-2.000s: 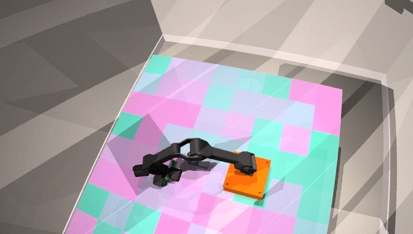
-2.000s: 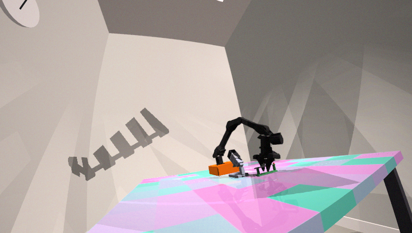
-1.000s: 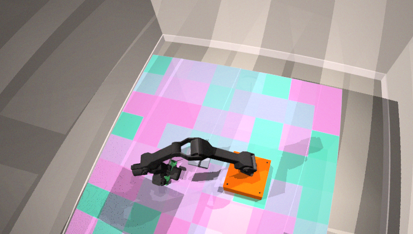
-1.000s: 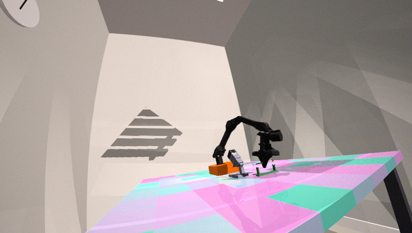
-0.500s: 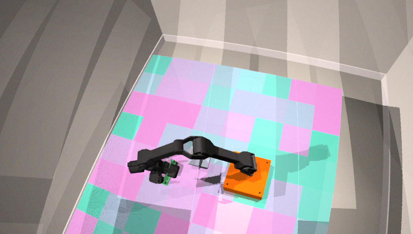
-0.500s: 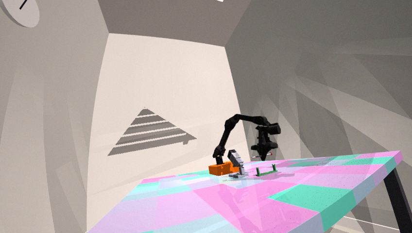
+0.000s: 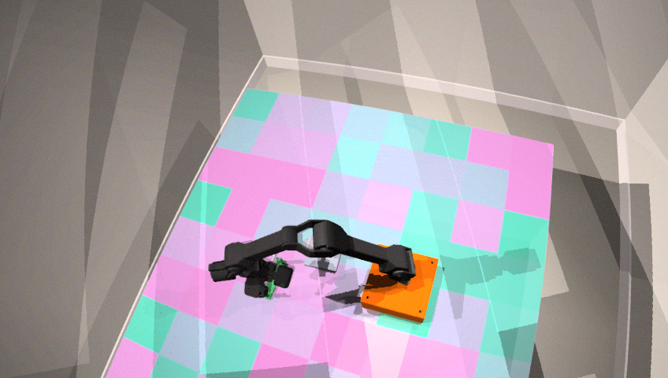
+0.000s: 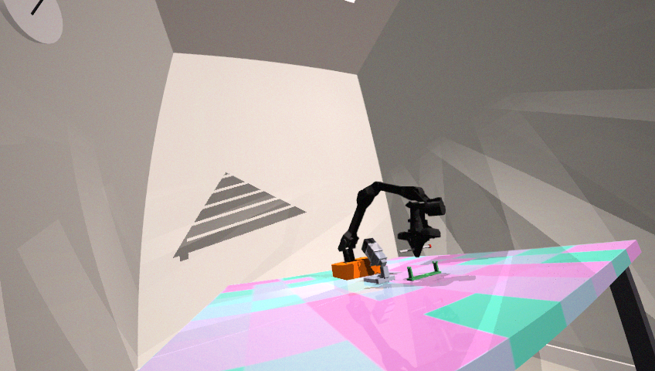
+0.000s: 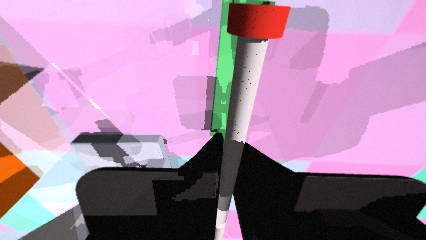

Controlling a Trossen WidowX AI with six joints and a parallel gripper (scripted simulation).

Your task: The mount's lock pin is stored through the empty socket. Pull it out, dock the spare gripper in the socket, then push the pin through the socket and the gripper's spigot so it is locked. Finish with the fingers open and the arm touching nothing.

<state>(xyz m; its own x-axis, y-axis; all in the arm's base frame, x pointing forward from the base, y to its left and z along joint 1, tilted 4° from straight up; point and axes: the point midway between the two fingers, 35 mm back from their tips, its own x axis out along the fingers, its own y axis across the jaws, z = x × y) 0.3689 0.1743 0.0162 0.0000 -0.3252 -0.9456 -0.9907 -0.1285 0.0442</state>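
Right now the green rack is 10 mm ahead of my gripper tip, 10 mm to the left of it and 50 mm below it. Also, from my gripper tip: grey mount: 90 mm behind, 120 mm to the right, 20 mm below; then spare gripper: 110 mm behind, 130 mm to the right, 40 mm above.
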